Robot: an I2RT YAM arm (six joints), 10 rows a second.
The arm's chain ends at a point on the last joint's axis. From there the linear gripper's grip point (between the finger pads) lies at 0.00 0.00 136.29 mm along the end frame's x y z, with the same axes.
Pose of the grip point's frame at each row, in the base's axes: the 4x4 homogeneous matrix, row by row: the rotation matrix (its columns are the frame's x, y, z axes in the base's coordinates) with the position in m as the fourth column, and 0 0 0 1 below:
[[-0.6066 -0.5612 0.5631 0.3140], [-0.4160 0.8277 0.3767 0.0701], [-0.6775 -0.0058 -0.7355 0.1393], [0 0 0 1]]
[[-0.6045 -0.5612 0.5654 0.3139], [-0.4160 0.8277 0.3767 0.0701], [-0.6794 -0.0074 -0.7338 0.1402], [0 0 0 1]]
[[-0.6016 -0.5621 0.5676 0.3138], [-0.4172 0.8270 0.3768 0.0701], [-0.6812 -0.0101 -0.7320 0.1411], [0 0 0 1]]
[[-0.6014 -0.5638 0.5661 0.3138], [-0.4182 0.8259 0.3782 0.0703], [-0.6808 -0.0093 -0.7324 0.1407], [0 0 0 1]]
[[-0.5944 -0.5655 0.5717 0.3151], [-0.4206 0.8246 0.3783 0.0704], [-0.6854 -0.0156 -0.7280 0.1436], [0 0 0 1]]
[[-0.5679 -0.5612 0.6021 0.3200], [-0.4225 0.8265 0.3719 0.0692], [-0.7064 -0.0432 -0.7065 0.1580], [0 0 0 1]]
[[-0.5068 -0.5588 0.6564 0.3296], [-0.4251 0.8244 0.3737 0.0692], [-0.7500 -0.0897 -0.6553 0.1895], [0 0 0 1]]
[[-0.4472 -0.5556 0.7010 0.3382], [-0.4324 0.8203 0.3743 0.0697], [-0.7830 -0.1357 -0.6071 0.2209], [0 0 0 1]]
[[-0.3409 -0.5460 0.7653 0.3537], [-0.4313 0.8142 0.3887 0.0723], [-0.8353 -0.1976 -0.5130 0.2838], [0 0 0 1]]
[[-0.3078 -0.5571 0.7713 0.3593], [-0.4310 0.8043 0.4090 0.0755], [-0.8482 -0.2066 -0.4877 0.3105], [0 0 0 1]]
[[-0.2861 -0.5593 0.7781 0.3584], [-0.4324 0.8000 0.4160 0.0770], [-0.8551 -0.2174 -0.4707 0.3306], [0 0 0 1]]
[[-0.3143 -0.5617 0.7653 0.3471], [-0.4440 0.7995 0.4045 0.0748], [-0.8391 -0.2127 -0.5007 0.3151], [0 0 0 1]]
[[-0.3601 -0.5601 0.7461 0.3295], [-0.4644 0.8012 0.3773 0.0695], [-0.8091 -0.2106 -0.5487 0.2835], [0 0 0 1]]
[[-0.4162 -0.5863 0.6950 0.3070], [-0.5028 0.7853 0.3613 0.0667], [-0.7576 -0.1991 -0.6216 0.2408], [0 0 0 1]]
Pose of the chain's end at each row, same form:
[[-0.6066 -0.5612 0.5631 0.2373], [-0.4160 0.8277 0.3767 0.0188], [-0.6775 -0.0058 -0.7355 0.2395], [0 0 0 1]]
[[-0.6045 -0.5612 0.5654 0.2368], [-0.4160 0.8277 0.3767 0.0188], [-0.6794 -0.0074 -0.7338 0.2402], [0 0 0 1]]
[[-0.6016 -0.5621 0.5676 0.2364], [-0.4172 0.8270 0.3768 0.0187], [-0.6812 -0.0101 -0.7320 0.2409], [0 0 0 1]]
[[-0.6014 -0.5638 0.5661 0.2366], [-0.4182 0.8259 0.3782 0.0188], [-0.6808 -0.0093 -0.7324 0.2405], [0 0 0 1]]
[[-0.5944 -0.5655 0.5717 0.2372], [-0.4206 0.8246 0.3783 0.0188], [-0.6854 -0.0156 -0.7280 0.2428], [0 0 0 1]]
[[-0.5679 -0.5612 0.6021 0.2379], [-0.4225 0.8265 0.3719 0.0185], [-0.7064 -0.0432 -0.7065 0.2543], [0 0 0 1]]
[[-0.5068 -0.5588 0.6564 0.2401], [-0.4251 0.8244 0.3737 0.0183], [-0.7500 -0.0897 -0.6553 0.2788], [0 0 0 1]]
[[-0.4472 -0.5556 0.7010 0.2427], [-0.4324 0.8203 0.3743 0.0187], [-0.7830 -0.1357 -0.6071 0.3036], [0 0 0 1]]
[[-0.3409 -0.5460 0.7653 0.2494], [-0.4313 0.8142 0.3887 0.0193], [-0.8353 -0.1976 -0.5130 0.3537], [0 0 0 1]]
[[-0.3078 -0.5571 0.7713 0.2542], [-0.4310 0.8043 0.4090 0.0198], [-0.8482 -0.2066 -0.4877 0.3770], [0 0 0 1]]
[[-0.2861 -0.5593 0.7781 0.2524], [-0.4324 0.8000 0.4160 0.0203], [-0.8551 -0.2174 -0.4707 0.3948], [0 0 0 1]]
[[-0.3143 -0.5617 0.7653 0.2428], [-0.4440 0.7995 0.4045 0.0197], [-0.8391 -0.2127 -0.5007 0.3833], [0 0 0 1]]
[[-0.3601 -0.5601 0.7461 0.2278], [-0.4644 0.8012 0.3773 0.0181], [-0.8091 -0.2106 -0.5487 0.3583], [0 0 0 1]]
[[-0.4162 -0.5863 0.6950 0.2123], [-0.5028 0.7853 0.3613 0.0175], [-0.7576 -0.1991 -0.6216 0.3255], [0 0 0 1]]

